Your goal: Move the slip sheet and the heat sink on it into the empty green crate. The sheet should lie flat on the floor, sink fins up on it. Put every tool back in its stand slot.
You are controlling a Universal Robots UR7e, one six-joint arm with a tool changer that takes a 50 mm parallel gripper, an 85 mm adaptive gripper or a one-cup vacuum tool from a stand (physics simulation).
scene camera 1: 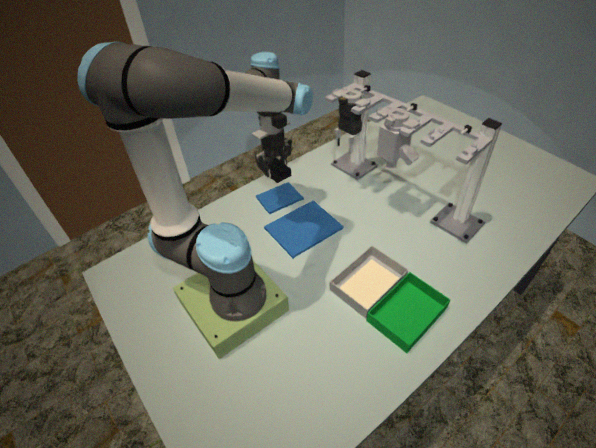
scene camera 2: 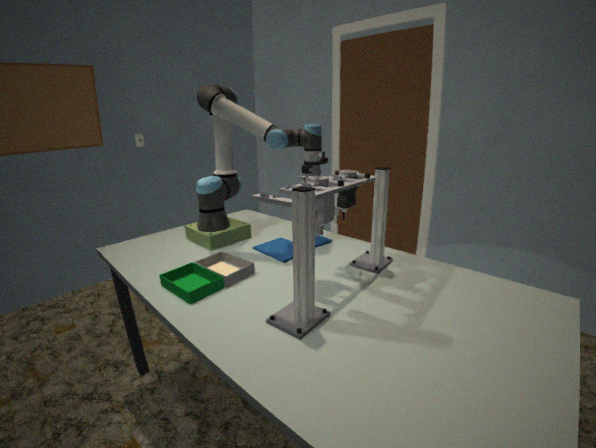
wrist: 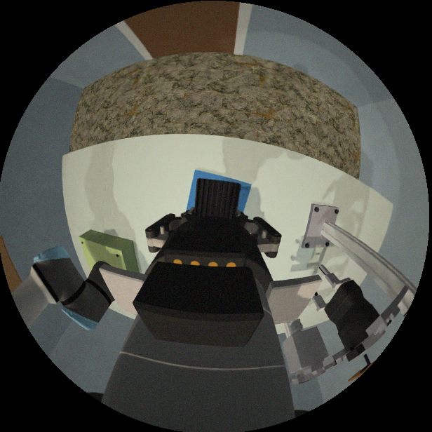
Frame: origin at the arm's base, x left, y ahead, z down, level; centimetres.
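Seen in the pictures: arm's base at its link origin: [scene camera 1: 238, 296] [scene camera 2: 213, 226].
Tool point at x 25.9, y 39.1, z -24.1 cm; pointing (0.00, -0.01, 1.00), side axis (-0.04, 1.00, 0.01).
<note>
Pixels of each thing's top centre, then the offset from my tool point to it. Level surfaces: height alone.
- heat sink at its top centre: [scene camera 1: 274, 165] dx +0.4, dy -0.2, dz +15.9 cm
- small blue mat at its surface level: dz +30.0 cm
- slip sheet at its top centre: [scene camera 1: 369, 285] [scene camera 2: 222, 271] dx -46.9, dy -8.9, dz +30.5 cm
- grey crate at its top centre: [scene camera 1: 369, 275] [scene camera 2: 223, 262] dx -46.5, dy -8.5, dz +26.7 cm
- green crate at its top centre: [scene camera 1: 409, 306] [scene camera 2: 190, 275] dx -60.6, dy -9.5, dz +26.7 cm
- grey tool at its top centre: [scene camera 1: 401, 113] [scene camera 2: 316, 176] dx -31.4, dy +22.3, dz -5.4 cm
My gripper [scene camera 1: 276, 169] [wrist: 216, 213] is shut on the heat sink [scene camera 1: 282, 173] [wrist: 217, 195], a black ribbed block. It holds the sink in the air above the small blue mat [scene camera 1: 279, 198] [wrist: 204, 175]; in scene camera 2 the fingers are hidden behind the stand. The slip sheet [scene camera 1: 370, 281] [scene camera 2: 223, 269], a flat beige sheet, lies in the grey crate [scene camera 1: 348, 300] [scene camera 2: 242, 273]. The green crate [scene camera 1: 387, 331] [scene camera 2: 175, 290] stands against the grey one and is empty.
The tool stand [scene camera 1: 472, 175] [scene camera 2: 304, 260] holds a black gripper [scene camera 1: 350, 120] [wrist: 352, 310] and a grey tool [scene camera 1: 392, 146] [wrist: 305, 347]. A larger blue mat [scene camera 1: 304, 228] [scene camera 2: 276, 248] lies between the small mat and the grey crate. The robot base plate [scene camera 1: 217, 335] [scene camera 2: 220, 238] [wrist: 110, 250] is green.
</note>
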